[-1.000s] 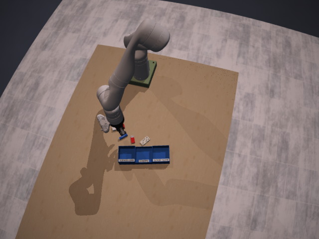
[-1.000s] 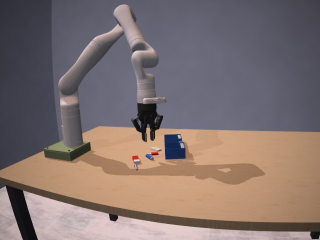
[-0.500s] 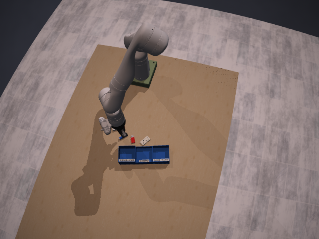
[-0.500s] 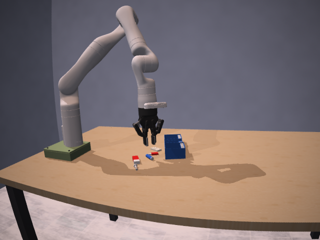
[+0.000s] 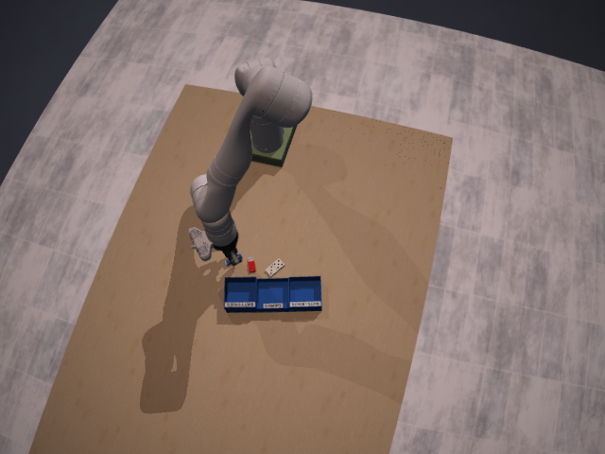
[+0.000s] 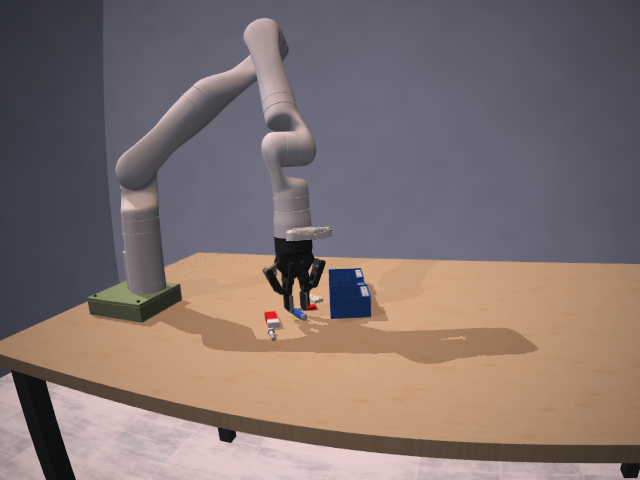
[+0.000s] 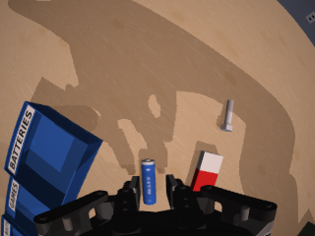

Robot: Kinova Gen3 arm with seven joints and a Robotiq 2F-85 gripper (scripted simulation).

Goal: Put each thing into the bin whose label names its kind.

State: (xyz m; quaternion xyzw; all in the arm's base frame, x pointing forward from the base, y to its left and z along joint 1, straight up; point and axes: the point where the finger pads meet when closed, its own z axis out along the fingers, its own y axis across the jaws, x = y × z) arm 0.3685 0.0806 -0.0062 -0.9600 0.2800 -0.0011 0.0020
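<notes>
The blue battery lies 30 mm below my hand. The rest, counted from my hand: white domino 30 mm behind, 120 mm to the left, 30 mm below; grey bolt 110 mm to the right, 30 mm below; red object 10 mm behind, 50 mm to the left, 30 mm below.
</notes>
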